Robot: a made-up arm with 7 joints.
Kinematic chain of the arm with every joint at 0, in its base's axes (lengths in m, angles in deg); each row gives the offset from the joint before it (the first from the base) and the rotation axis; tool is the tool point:
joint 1: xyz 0 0 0.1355 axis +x
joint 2: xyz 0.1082 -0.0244 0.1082 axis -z
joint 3: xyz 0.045 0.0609 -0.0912 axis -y
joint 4: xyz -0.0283 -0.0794 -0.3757 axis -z
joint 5: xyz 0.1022 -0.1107 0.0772 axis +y
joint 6: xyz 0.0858 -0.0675 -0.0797 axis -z
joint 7: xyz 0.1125 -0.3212 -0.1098 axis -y
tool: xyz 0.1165 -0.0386 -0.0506
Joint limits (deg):
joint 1: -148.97..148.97
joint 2: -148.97..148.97
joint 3: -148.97..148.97
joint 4: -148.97..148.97
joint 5: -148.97..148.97
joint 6: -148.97..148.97
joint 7: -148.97..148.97
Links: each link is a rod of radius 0.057 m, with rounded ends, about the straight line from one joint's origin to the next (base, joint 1, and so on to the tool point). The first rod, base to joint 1, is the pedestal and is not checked.
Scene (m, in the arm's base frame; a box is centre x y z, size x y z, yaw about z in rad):
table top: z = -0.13
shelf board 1: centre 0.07 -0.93 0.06 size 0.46 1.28 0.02 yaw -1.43
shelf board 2: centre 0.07 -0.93 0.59 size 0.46 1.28 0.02 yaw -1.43
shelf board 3: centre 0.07 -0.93 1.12 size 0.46 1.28 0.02 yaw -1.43
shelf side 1: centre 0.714 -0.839 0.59 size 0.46 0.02 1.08 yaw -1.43
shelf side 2: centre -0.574 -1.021 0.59 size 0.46 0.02 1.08 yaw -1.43
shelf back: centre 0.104 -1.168 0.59 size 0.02 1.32 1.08 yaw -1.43
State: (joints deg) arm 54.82 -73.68 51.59 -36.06 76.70 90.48 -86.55
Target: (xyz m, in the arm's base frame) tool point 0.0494 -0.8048 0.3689
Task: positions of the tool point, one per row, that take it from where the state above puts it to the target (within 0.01 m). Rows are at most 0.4 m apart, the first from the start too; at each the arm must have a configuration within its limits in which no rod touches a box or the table.
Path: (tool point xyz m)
1: 0.5321 0.0801 0.2625
2: 0.4487 -0.0676 0.4957
3: 0.2536 -0.3289 0.5538
4: 0.0132 -0.5493 0.3688
5: 0.0254 -0.6408 0.3998
6: 0.0388 -0.7273 0.4024
7: 0.0494 -0.8048 0.3688

